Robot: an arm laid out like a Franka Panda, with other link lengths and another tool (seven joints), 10 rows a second.
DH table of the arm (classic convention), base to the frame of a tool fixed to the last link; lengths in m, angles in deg. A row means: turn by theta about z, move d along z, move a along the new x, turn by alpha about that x. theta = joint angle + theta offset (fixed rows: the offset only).
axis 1: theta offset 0; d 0.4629; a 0; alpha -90
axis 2: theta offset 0; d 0; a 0; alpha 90
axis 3: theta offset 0; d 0.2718; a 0.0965; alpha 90
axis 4: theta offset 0; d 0; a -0.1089; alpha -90
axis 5: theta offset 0; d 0.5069; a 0; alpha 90
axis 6: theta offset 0; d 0; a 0.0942; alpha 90
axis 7: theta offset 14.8; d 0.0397; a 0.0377; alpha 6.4
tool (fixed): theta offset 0; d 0.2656; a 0; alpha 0
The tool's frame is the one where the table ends.
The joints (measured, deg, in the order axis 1, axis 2, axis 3, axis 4, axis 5, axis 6, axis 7), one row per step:
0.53, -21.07, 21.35, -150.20, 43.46, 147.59, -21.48
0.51, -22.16, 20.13, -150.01, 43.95, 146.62, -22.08
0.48, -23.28, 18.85, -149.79, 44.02, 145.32, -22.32
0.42, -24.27, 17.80, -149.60, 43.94, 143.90, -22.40
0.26, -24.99, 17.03, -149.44, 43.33, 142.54, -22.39
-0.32, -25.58, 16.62, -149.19, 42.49, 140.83, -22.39
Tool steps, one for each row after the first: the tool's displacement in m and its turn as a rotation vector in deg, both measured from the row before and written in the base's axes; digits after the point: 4 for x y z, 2 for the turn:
0.0060, -0.0078, 0.0142, 0.87, -0.54, -0.49
0.0047, -0.0080, 0.0138, 0.76, -0.26, -0.43
0.0023, -0.0063, 0.0112, 0.64, 0.03, -0.23
0.0004, -0.0056, 0.0069, 0.11, 0.22, 0.14
-0.0008, -0.0063, 0.0046, -0.15, 0.54, 0.35

